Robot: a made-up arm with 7 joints.
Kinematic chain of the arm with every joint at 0, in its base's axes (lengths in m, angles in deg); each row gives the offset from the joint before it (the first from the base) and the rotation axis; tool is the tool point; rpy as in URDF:
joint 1: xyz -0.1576 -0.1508 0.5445 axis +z
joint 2: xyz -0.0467 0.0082 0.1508 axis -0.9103 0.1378 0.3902
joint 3: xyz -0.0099 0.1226 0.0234 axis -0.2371 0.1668 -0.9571
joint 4: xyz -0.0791 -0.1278 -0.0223 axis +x
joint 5: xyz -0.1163 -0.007 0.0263 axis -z
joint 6: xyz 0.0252 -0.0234 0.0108 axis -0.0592 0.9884 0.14
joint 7: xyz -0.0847 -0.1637 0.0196 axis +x
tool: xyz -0.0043 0.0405 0.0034 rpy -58.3 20 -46.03
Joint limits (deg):
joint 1: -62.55..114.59
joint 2: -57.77..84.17
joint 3: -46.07..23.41
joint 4: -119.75..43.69
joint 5: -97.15..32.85
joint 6: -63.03..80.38
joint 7: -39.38..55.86
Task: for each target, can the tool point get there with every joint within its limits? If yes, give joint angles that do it. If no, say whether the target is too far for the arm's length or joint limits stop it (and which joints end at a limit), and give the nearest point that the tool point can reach.
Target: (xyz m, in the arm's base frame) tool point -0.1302 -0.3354 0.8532
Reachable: yes | joints 55.26 36.28 1.39 19.70 -37.02 38.29 -7.42
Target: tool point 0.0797 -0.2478 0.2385
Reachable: no: joint limits stop it (at a limit: joint 1, joint 4, joint 5, joint 7) | nearest point -0.0041 -0.2338 0.4139 | short by 0.195 m
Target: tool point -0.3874 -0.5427 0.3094
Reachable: no: joint limits stop it (at a limit: joint 2, joint 4, joint 5, joint 7) | nearest point -0.3181 -0.4246 0.4821 | short by 0.220 m
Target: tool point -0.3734 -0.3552 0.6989
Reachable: yes | joints 24.58 -46.29 -21.67 -78.01 -5.09 -27.78 -21.40
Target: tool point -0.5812 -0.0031 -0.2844
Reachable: no: too far | nearest point -0.3409 -0.0869 0.4130 | short by 0.742 m
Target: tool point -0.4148 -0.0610 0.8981
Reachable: yes | joints -20.15 51.10 -6.78 -76.60 4.30 -20.66 -30.76
